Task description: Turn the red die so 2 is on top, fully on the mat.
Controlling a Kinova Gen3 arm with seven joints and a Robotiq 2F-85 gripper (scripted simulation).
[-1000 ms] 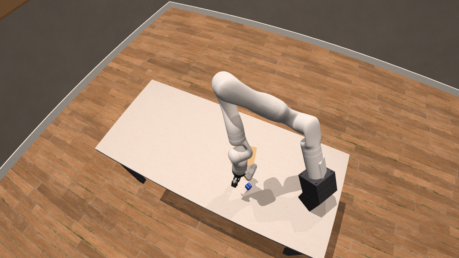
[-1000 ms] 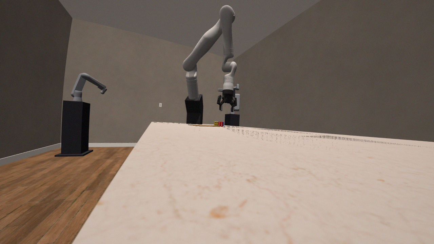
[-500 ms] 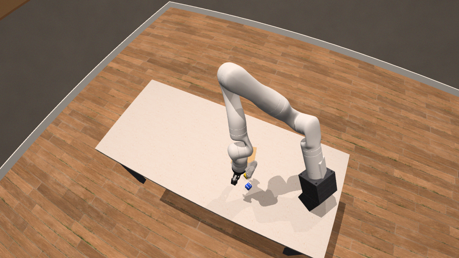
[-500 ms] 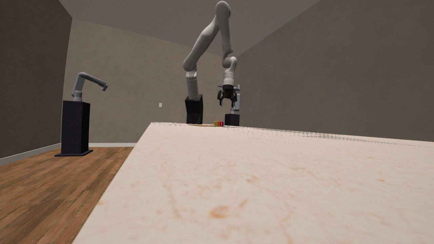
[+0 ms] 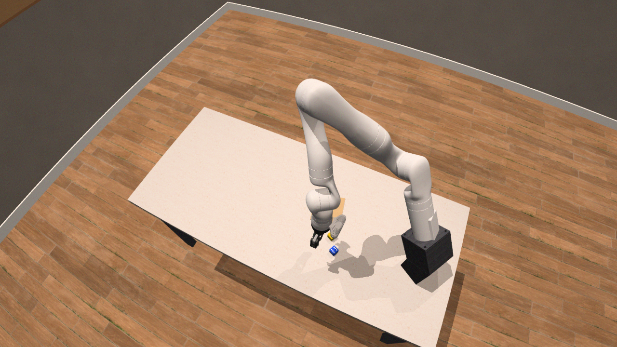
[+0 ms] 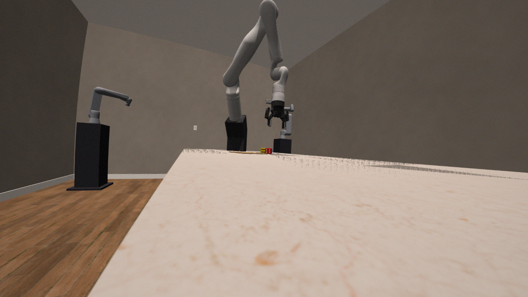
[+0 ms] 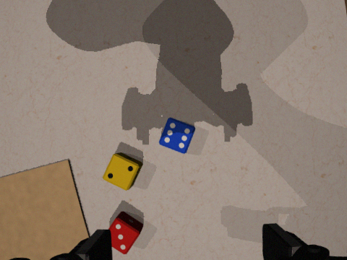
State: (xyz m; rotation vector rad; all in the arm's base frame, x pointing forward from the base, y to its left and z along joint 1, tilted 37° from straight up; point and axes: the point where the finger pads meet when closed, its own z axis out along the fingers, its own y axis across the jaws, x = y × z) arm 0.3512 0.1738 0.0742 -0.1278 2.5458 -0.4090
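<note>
Now: hand 40 mm short of the red die, 70 mm to the left of it and 140 mm above it. Also, from my hand: blue die 60 mm behind, 10 mm to the right, 140 mm below; then yellow die 30 mm behind, 60 mm to the right, 140 mm below; then tan mat 40 mm ahead, 180 mm to the right, 150 mm below.
</note>
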